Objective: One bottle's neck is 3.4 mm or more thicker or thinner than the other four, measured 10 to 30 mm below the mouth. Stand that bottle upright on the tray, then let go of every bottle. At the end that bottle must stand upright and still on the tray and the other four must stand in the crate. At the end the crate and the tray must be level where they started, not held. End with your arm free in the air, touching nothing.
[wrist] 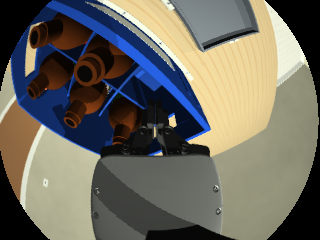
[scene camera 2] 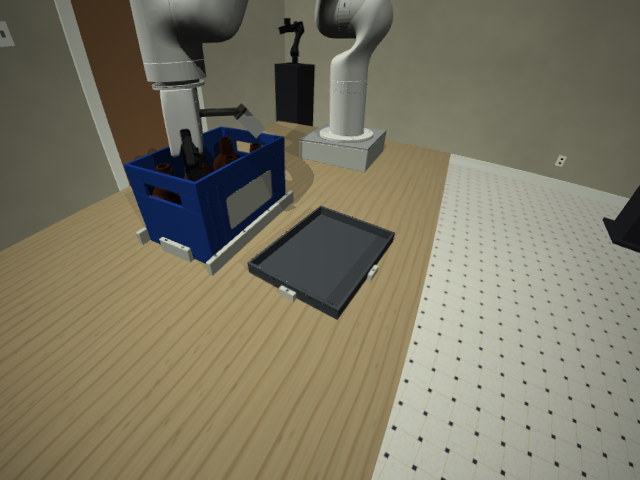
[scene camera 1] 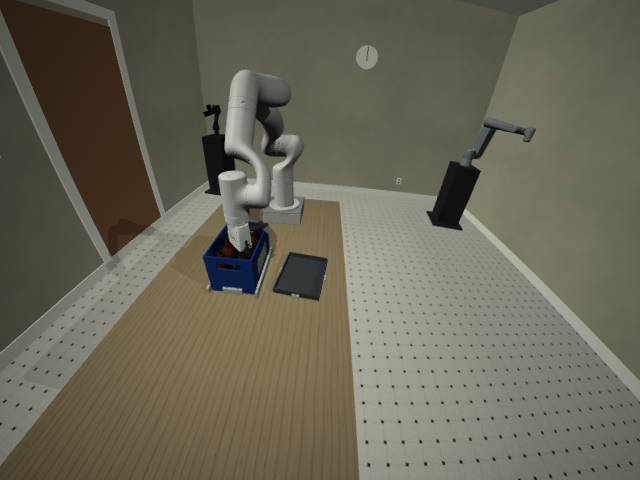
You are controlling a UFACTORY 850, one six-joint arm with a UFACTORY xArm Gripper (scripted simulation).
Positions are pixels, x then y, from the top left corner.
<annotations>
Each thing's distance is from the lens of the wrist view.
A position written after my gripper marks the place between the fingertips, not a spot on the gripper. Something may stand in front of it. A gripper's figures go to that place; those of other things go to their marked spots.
my gripper (wrist: 154, 107): 14 cm
blue crate (wrist: 155, 76): 7 cm
brown bottle (wrist: 102, 60): 10 cm
brown bottle (wrist: 56, 70): 20 cm
</annotations>
